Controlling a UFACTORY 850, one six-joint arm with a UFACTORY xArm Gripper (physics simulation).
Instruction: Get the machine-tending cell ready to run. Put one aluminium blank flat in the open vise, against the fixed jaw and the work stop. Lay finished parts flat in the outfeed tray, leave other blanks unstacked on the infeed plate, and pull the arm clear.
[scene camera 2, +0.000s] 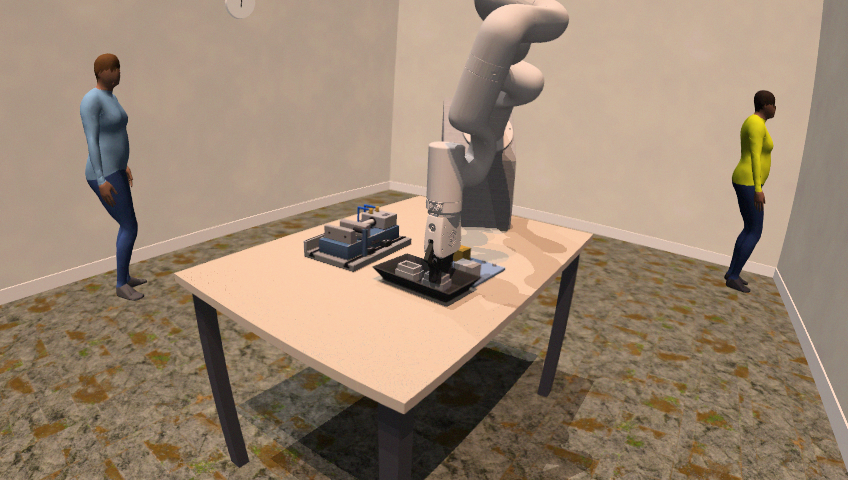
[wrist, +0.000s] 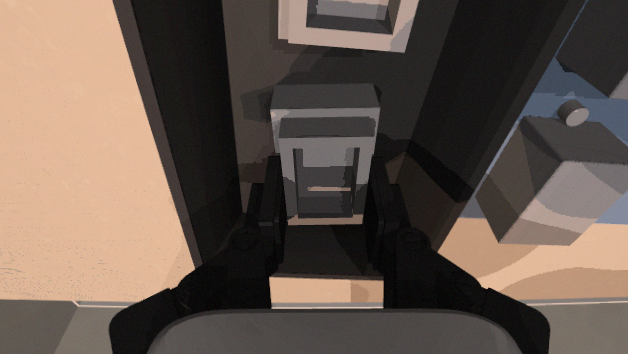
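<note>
My gripper (scene camera 2: 437, 277) (wrist: 324, 178) is shut on a grey finished part with a rectangular pocket (wrist: 325, 154), low inside the black outfeed tray (scene camera 2: 414, 288) (wrist: 175, 125). The underside is hidden, so contact with the tray floor is unclear. Another pocketed finished part (scene camera 2: 408, 271) (wrist: 345, 40) lies flat in the tray, apart from the held part. The vise (scene camera 2: 340, 248) stands left of the tray in the scene view; whether a blank sits between its jaws is unclear. A plain aluminium blank (scene camera 2: 468, 267) (wrist: 565, 187) is at the blue infeed plate (scene camera 2: 493, 269) (wrist: 547, 85).
Another dark block (wrist: 595, 45) shows partly at the wrist view's upper right, near a round pin (wrist: 573, 113). A yellow block (scene camera 2: 462, 252) stands behind the tray. The tray's high sloping walls flank the fingers. Two people (scene camera 2: 107, 136) (scene camera 2: 754, 148) stand away from the table (scene camera 2: 297, 309).
</note>
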